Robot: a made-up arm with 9 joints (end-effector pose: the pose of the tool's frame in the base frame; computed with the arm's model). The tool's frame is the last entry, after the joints.
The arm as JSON. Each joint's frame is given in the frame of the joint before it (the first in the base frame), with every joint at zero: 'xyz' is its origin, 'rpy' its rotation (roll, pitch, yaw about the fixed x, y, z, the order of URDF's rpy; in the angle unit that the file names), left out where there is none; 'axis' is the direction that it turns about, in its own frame. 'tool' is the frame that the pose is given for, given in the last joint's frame.
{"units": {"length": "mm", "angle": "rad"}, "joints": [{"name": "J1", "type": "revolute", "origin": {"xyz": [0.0, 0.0, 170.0]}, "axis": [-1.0, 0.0, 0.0]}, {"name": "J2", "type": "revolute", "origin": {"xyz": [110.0, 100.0, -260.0]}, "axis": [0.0, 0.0, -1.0]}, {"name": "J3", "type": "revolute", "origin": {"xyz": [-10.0, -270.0, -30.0]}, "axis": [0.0, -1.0, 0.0]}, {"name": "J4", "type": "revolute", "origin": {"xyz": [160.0, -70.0, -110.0]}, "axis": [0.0, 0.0, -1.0]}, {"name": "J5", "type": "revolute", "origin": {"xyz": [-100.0, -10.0, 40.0]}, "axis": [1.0, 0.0, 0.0]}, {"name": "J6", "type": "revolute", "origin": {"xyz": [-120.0, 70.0, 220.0]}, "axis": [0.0, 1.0, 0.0]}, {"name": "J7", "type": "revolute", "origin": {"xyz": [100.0, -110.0, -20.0]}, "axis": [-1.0, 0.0, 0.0]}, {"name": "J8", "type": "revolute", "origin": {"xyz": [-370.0, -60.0, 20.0]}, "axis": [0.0, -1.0, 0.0]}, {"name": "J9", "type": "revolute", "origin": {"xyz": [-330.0, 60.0, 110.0]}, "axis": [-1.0, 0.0, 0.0]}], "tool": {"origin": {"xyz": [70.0, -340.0, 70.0]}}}
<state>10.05 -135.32 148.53 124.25 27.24 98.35 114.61 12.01 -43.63</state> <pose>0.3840 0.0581 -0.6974 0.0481 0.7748 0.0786 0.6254</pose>
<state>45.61 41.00 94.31 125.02 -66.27 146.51 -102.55 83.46 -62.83</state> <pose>-0.1446 0.0834 0.6606 0.3421 -0.3808 0.1385 0.8478</pose>
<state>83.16 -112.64 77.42 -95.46 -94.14 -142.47 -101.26 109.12 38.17</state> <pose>-0.0280 -0.1845 -0.3605 0.5801 -0.4117 -0.5872 -0.3862</pose>
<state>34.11 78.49 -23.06 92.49 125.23 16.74 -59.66 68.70 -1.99</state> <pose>0.6226 -0.2441 -0.2654 0.4388 -0.2196 0.8710 -0.0260</pose>
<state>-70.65 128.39 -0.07 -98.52 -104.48 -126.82 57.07 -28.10 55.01</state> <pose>-0.7116 0.6038 0.0442 0.4137 -0.6483 -0.4277 -0.4750</pose>
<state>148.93 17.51 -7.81 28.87 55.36 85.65 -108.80 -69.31 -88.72</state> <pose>-0.6527 0.4344 0.4251 0.2898 0.9173 0.0789 -0.2615</pose>
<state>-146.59 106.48 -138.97 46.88 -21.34 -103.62 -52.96 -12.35 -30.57</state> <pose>-0.5211 -0.2605 0.5121 0.5082 -0.6331 -0.5758 0.0972</pose>
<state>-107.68 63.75 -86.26 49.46 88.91 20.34 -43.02 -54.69 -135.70</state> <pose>-0.1405 -0.4640 0.1186 0.7863 0.3517 0.2938 0.4145</pose>
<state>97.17 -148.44 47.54 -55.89 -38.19 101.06 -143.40 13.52 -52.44</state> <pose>0.6626 -0.3983 0.3105 0.6090 0.0872 0.7125 -0.3374</pose>
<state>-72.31 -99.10 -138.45 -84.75 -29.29 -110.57 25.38 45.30 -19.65</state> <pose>0.6369 0.5004 -0.3778 0.2465 0.8889 -0.0919 0.3752</pose>
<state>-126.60 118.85 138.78 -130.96 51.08 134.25 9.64 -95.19 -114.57</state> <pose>0.2866 0.1027 0.6455 0.0700 -0.8401 0.4427 -0.3056</pose>
